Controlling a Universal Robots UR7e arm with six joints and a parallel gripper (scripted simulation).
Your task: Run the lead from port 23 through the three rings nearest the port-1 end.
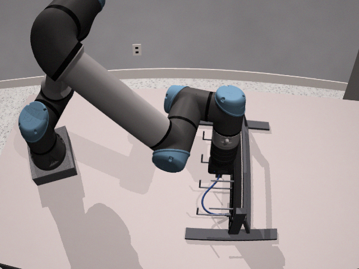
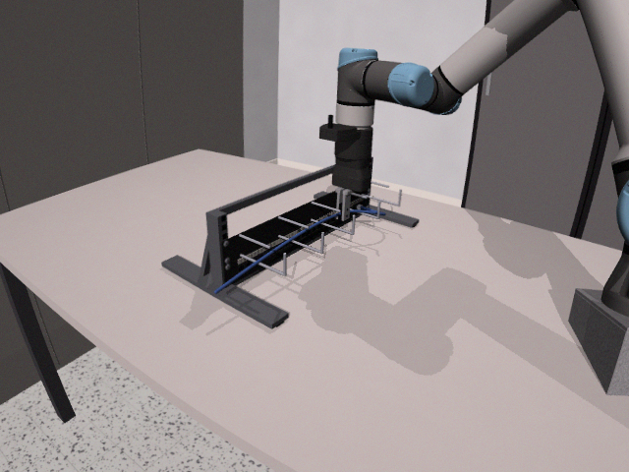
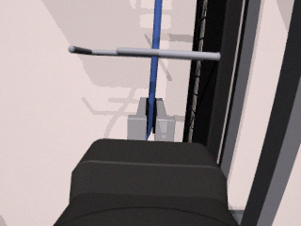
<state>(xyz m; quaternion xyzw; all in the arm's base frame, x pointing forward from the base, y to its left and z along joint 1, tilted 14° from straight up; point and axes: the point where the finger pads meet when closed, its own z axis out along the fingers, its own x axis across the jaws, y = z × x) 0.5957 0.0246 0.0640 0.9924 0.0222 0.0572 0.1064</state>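
My hand is 6 cm short of the rack, 5 cm to the right of it and 1 cm above it.
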